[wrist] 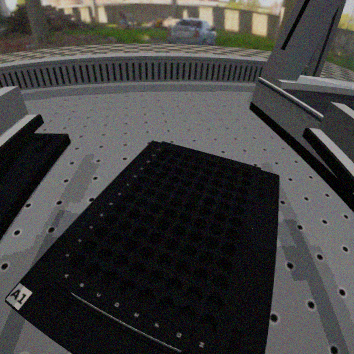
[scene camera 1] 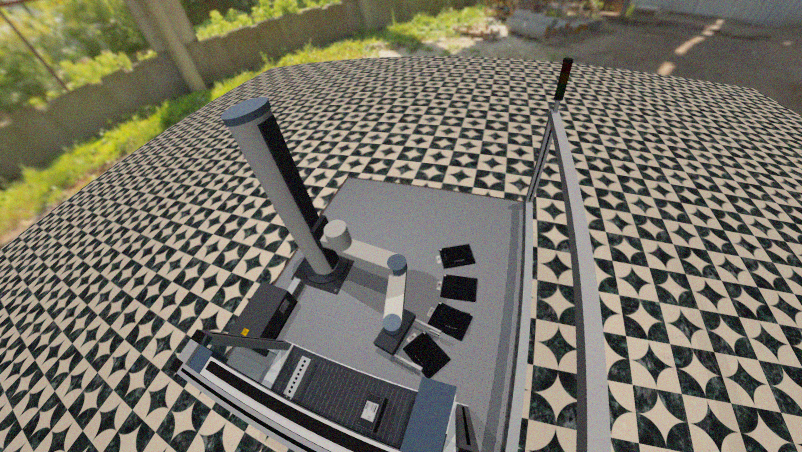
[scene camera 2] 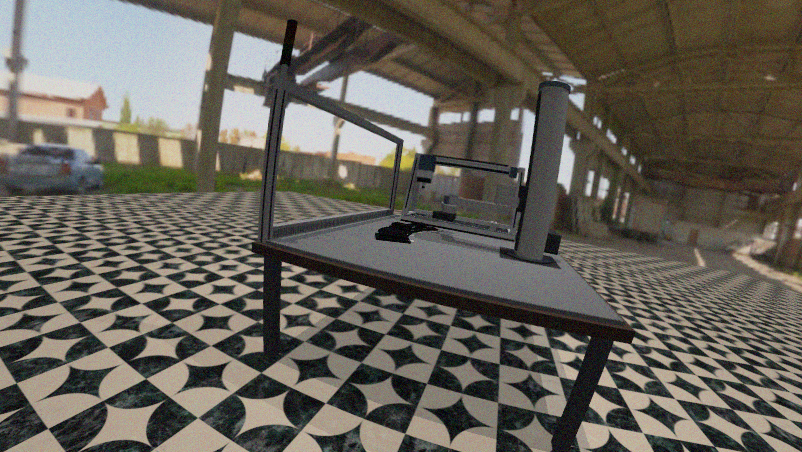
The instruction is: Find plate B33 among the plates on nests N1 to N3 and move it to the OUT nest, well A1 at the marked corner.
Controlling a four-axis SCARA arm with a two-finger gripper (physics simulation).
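Places are measured from the arm's base along level axes (x up, y back, z right), in centimetres.
Pixels of known places: gripper, fingertip midpoint: (wrist: 174, 105) (scene camera 1: 431, 350) (scene camera 2: 420, 215); arm's base, link origin: (scene camera 1: 326, 265) (scene camera 2: 527, 259).
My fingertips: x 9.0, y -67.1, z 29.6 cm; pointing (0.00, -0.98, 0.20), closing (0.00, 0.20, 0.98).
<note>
Ahead of a thing's pixels: the offset from my fingertips to its top centre. "spot": to the spot under its first point. Level surfaces: height alone.
Black plates lie in an arc in scene camera 1. The end one is the plate on nest N3 @(spot: dx -5.2, dy +2.2, dz +0.3 cm) (scene camera 1: 426, 353) (wrist: 175, 225); it fills the middle of the wrist view, with the A1 mark @(dx -6.6, dy +5.6, dz -8.6 cm) (wrist: 19, 296) at its nest's lower-left corner. Its number and nest label do not show. My gripper (scene camera 1: 441, 356) (wrist: 174, 105) is open and empty, with its fingers to either side of this plate. The neighbouring black OUT nest with a plate @(spot: dx -4.9, dy -4.1, dz -15.7 cm) (scene camera 1: 450, 321) shows partly in the wrist view, at the left edge. Two more plates @(dx -5.1, dy +0.4, dz -51.9 cm) (scene camera 1: 456, 256) @(spot: dx -6.5, dy -4.0, dz -33.8 cm) (scene camera 1: 458, 287) lie farther along. I cannot read B33 on any plate.
A conveyor @(dx -2.9 cm) (scene camera 1: 342, 387) with a frame over it stands beside the N3 end of the arc. A dark box @(spot: dx +3.7, dy +76.4, dz +8.7 cm) (scene camera 1: 263, 311) stands near the arm's column (scene camera 1: 280, 196) (scene camera 2: 543, 168). A fence frame (scene camera 1: 581, 252) (scene camera 2: 273, 162) runs along the table edge beyond the plates.
</note>
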